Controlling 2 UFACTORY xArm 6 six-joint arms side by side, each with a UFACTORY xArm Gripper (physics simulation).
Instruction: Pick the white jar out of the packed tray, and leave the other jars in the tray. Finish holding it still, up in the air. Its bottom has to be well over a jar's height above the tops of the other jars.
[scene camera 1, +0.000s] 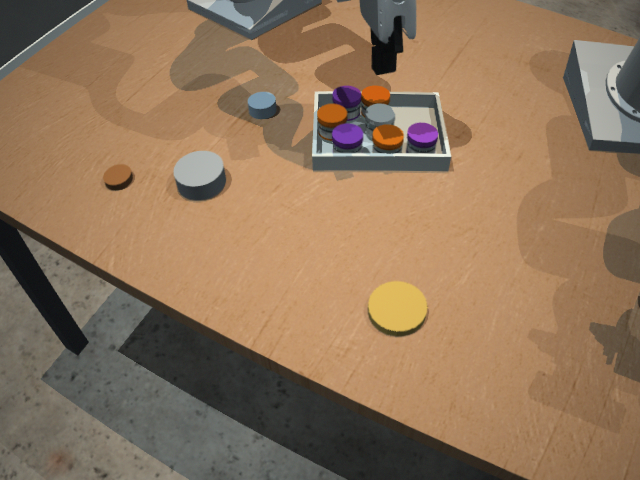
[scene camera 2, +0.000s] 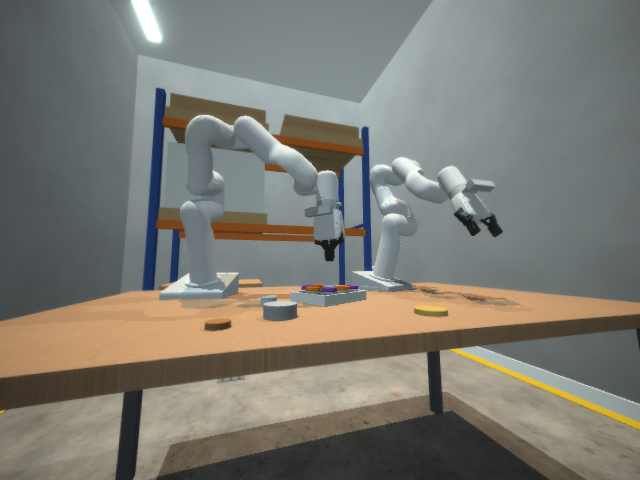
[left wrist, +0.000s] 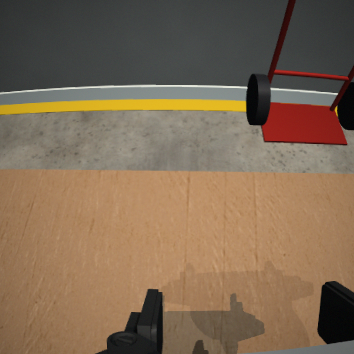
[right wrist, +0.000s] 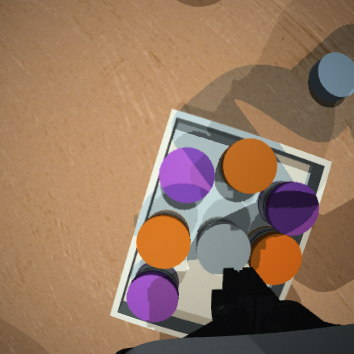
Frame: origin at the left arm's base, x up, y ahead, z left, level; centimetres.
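Where they show: left gripper, fingertip midpoint: (scene camera 2: 487, 234) (left wrist: 243, 313); right gripper, fingertip midpoint: (scene camera 1: 383, 70) (scene camera 2: 329, 261) (right wrist: 235, 292); left arm's base, origin of the base link: (scene camera 1: 638, 92) (scene camera 2: 382, 277); right arm's base, origin of the base link: (scene camera 2: 203, 281).
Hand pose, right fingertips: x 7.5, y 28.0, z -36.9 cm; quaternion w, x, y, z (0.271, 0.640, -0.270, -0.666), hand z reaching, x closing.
Things, the pixels of their top centre, and the offset from my right fingertips. Level surfaces: height alone.
- pale grey-white lid, middle of its top: (right wrist: 223, 250) (scene camera 1: 380, 112) dx -8.1, dy -0.2, dz -0.3 cm
- packed tray, middle of its top: (right wrist: 220, 243) (scene camera 1: 379, 121) (scene camera 2: 329, 291) dx -9.9, dy -0.1, dz -0.3 cm
- orange-lidded jar, middle of its top: (right wrist: 162, 242) (scene camera 1: 388, 134) (scene camera 2: 342, 286) dx -8.1, dy +3.8, dz +2.9 cm
- purple-lidded jar, middle of its top: (right wrist: 186, 174) (scene camera 1: 347, 133) (scene camera 2: 329, 287) dx -8.1, dy +6.5, dz -2.5 cm
- blue cylinder, middle of its top: (right wrist: 338, 73) (scene camera 1: 261, 100) (scene camera 2: 268, 297) dx -10.7, dy +2.8, dz -20.3 cm
- large grey cylinder, middle of its top: (scene camera 1: 198, 167) (scene camera 2: 280, 303) dx -9.9, dy +21.1, dz -19.5 cm
- small brown disc, middle of its top: (scene camera 1: 117, 174) (scene camera 2: 218, 320) dx -11.7, dy +26.7, dz -31.9 cm
- yellow disc, middle of its top: (scene camera 1: 397, 305) (scene camera 2: 430, 308) dx -11.7, dy +28.1, dz +15.5 cm
- table, its level: dx -12.9 cm
The white jar, with a pale grey-white lid (scene camera 1: 379, 114) (right wrist: 223, 247), stands in the packed tray (scene camera 1: 381, 163) (scene camera 2: 330, 298) (right wrist: 210, 125) among three orange-lidded jars and three purple-lidded jars. An orange-lidded jar (scene camera 1: 387, 137) (right wrist: 163, 241) and a purple-lidded jar (scene camera 1: 347, 135) (right wrist: 186, 175) are near it. My right gripper (scene camera 1: 384, 70) (scene camera 2: 329, 258) (right wrist: 235, 292) is shut and empty, pointing down, well above the tray. Its tips overlap the lid's lower edge in the right wrist view. My left gripper (scene camera 2: 483, 233) (left wrist: 243, 313) is open and empty, high above the table, away from the tray.
A blue cylinder (scene camera 1: 262, 105) (scene camera 2: 268, 300) (right wrist: 336, 75), a large grey cylinder (scene camera 1: 199, 174) (scene camera 2: 279, 311), a small brown disc (scene camera 1: 117, 176) (scene camera 2: 217, 324) and a yellow disc (scene camera 1: 397, 306) (scene camera 2: 430, 311) lie on the table (scene camera 1: 258, 248). A red hand truck (left wrist: 304, 124) stands beyond the table edge.
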